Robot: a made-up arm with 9 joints. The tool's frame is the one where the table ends. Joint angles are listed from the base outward.
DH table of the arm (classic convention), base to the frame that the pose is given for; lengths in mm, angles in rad. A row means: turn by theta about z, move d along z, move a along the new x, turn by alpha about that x. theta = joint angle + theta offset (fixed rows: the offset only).
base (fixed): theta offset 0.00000; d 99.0; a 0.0; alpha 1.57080
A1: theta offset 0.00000; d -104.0; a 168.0; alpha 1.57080
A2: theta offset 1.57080; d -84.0; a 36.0; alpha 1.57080
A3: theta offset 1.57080; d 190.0; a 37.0; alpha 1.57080
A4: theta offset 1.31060; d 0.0; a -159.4; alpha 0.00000
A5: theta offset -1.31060; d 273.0; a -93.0; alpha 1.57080
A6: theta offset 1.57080; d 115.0; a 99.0; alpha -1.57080
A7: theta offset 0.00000; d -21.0; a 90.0; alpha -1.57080
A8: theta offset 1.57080; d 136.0; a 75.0; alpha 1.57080
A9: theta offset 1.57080; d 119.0; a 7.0; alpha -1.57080
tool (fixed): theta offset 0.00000; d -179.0; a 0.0; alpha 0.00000
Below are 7 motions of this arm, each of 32 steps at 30 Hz.
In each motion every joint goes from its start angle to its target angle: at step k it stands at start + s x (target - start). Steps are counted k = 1, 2, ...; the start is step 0. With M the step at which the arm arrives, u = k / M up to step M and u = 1 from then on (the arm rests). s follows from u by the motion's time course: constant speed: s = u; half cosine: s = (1 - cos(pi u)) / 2; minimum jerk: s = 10 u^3 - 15 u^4 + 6 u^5.
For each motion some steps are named. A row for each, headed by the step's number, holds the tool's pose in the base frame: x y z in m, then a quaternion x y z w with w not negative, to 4 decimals.
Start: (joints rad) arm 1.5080 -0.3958 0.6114 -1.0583 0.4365 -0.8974 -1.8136 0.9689 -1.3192
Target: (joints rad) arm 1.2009 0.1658 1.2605 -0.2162 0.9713 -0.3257 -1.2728 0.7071 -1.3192
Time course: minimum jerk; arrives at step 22
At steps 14, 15, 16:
14: 0.2148 0.0618 0.1283 0.7668 0.0893 0.6034 0.1997
15: 0.2385 0.0936 0.1274 0.7670 0.0351 0.6164 0.1746
16: 0.2582 0.1200 0.1299 0.7675 -0.0132 0.6222 0.1536

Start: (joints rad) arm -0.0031 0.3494 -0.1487 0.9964 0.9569 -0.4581 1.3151 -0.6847 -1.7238
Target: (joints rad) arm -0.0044 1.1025 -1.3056 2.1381 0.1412 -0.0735 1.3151 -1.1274 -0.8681
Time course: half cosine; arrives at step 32
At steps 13, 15, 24, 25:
13: -0.0691 -0.3108 0.3513 -0.7795 -0.4018 -0.2563 0.4065
15: -0.0833 -0.2800 0.3982 -0.8199 -0.4088 -0.2186 0.3360
24: -0.0649 -0.1122 0.5573 -0.9150 -0.3961 0.0235 0.0735
25: -0.0576 -0.0979 0.5662 -0.9166 -0.3930 0.0477 0.0557

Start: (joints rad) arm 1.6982 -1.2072 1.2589 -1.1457 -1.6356 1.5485 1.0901 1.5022 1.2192
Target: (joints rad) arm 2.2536 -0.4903 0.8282 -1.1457 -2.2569 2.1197 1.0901 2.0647 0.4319
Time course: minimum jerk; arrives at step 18
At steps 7, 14, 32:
7: 0.0180 0.0545 0.7584 -0.6702 0.5995 -0.0125 0.4374
14: -0.2945 -0.0581 0.6936 -0.5967 0.5984 -0.2996 0.4428
32: -0.3222 -0.0726 0.6694 -0.5801 0.6014 -0.3243 0.4434

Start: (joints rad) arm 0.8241 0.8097 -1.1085 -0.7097 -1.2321 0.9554 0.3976 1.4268 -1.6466
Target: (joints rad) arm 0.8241 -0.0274 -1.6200 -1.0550 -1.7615 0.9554 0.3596 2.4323 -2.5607
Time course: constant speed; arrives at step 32
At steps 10, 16, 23, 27, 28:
10: -0.1516 -0.1119 0.7788 -0.8578 -0.4774 -0.0039 0.1905
16: -0.1235 -0.0629 0.8005 -0.9148 -0.3564 -0.0381 0.1863
23: -0.1125 0.0131 0.8085 -0.9619 -0.2152 -0.1021 0.1340
27: -0.1145 0.0638 0.8026 -0.9751 -0.1394 -0.1501 0.0846
28: -0.1158 0.0771 0.7998 -0.9766 -0.1214 -0.1632 0.0704

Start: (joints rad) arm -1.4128 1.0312 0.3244 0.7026 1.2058 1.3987 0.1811 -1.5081 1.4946
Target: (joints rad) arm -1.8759 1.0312 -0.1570 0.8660 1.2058 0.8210 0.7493 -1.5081 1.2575
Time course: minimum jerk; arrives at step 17
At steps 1, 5, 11, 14, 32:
1: -0.0177 0.2656 0.3126 0.8010 -0.3393 -0.4433 0.2163
5: 0.0119 0.2438 0.3245 0.7793 -0.2762 -0.5142 0.2279
11: 0.1455 0.1781 0.2855 0.5912 -0.0219 -0.7701 0.2385
14: 0.1763 0.1665 0.2467 0.4964 0.0600 -0.8349 0.2298
32: 0.1811 0.1647 0.2377 0.4749 0.0768 -0.8467 0.2273

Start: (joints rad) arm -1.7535 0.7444 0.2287 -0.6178 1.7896 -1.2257 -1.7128 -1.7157 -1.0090
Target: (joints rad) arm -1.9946 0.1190 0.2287 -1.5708 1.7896 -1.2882 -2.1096 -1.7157 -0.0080
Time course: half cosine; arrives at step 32
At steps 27, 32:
27: 0.1106 -0.3098 0.2076 0.0078 -0.9334 0.0458 0.3559
32: 0.1242 -0.3265 0.1811 0.0013 -0.9283 0.0212 0.3711

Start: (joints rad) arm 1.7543 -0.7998 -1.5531 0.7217 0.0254 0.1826 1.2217 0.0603 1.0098
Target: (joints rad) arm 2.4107 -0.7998 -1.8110 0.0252 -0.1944 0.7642 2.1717 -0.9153 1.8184
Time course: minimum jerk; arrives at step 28
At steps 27, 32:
27: -0.1809 -0.0046 0.0817 -0.7806 -0.0327 0.3247 0.5331
32: -0.1807 -0.0046 0.0815 -0.7804 -0.0330 0.3248 0.5333

